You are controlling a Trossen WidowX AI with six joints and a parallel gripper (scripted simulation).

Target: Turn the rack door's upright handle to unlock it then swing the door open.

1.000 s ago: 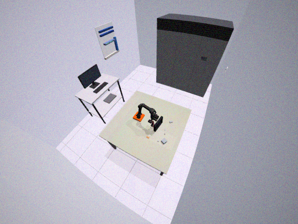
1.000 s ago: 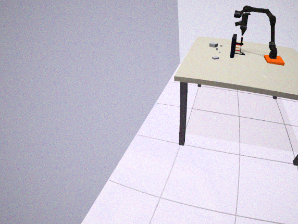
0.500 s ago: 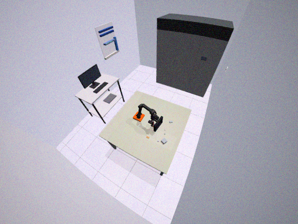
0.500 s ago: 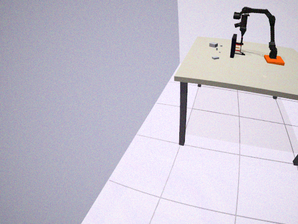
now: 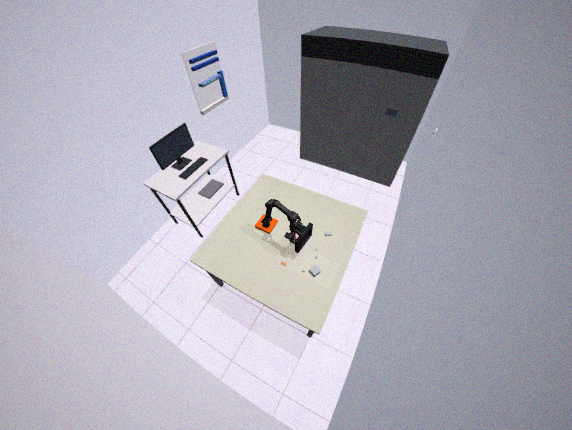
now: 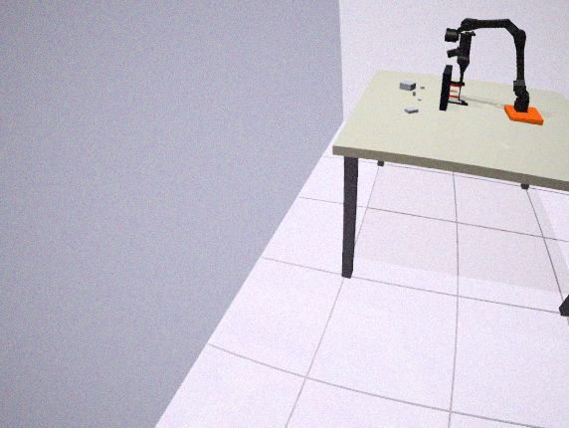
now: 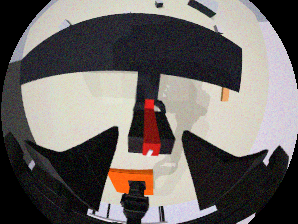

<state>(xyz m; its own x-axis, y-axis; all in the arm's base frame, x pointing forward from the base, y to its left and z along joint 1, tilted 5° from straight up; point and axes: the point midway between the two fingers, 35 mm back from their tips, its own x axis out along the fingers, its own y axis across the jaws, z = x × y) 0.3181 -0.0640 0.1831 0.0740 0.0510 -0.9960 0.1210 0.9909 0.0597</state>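
The red handle lies 10 mm behind my gripper tip and 50 mm below it. Round my gripper tip: small orange block (10 mm ahead, 220 mm to the right, 150 mm below).
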